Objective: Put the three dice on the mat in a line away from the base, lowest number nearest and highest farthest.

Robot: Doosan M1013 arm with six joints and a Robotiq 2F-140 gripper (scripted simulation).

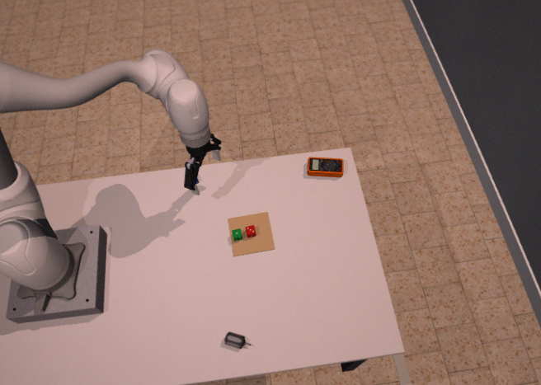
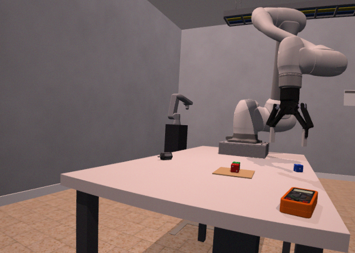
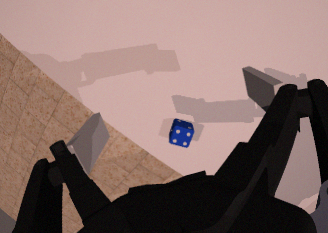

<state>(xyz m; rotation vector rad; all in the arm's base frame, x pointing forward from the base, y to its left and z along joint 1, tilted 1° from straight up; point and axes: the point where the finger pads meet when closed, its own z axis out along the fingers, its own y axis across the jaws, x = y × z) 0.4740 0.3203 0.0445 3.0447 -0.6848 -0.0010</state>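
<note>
Right now the blue die is 70 mm behind my hand, 40 mm to the left of it and 110 mm below it. Round my hand: red die (150 mm ahead, 160 mm to the right, 110 mm below); green die (100 mm ahead, 180 mm to the right, 110 mm below); tan mat (150 mm ahead, 160 mm to the right, 120 mm below).
</note>
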